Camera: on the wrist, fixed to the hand. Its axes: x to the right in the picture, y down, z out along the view.
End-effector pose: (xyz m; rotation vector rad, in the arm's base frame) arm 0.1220 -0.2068 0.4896 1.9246 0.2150 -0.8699
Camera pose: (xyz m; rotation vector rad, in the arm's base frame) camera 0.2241 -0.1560 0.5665 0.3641 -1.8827 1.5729
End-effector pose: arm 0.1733 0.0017 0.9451 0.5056 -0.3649 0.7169
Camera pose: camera 0.1441 0.1215 0.8842 0.5590 0.2736 -2.3935
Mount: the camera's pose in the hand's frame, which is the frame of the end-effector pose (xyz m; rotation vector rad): 0.0136 0.0785 -0.1121 -0.0453 -0.4547 -3.0883
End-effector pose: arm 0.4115 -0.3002 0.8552 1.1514 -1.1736 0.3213
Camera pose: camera 0.4223 -0.1772 0.9158 1.5890 1.1986 -2.2221
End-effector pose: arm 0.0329 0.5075 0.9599 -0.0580 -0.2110 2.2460
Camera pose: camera -0.0231 0.4842 0.8364 0.4336 -0.2067 -0.8594
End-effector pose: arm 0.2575 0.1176 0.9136 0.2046 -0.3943 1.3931
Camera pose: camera 0.1989 0.1849 0.8089 0.6019 -0.0623 -1.7219
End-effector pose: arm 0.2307 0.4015 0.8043 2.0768 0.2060 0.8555
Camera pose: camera 0.1568 0.4324 0.9161 -0.0764 1.9429 -1.3889
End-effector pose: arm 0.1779 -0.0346 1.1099 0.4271 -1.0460 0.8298
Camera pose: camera 0.1862 0.0952 1.0652 1.3746 0.1915 -2.0728
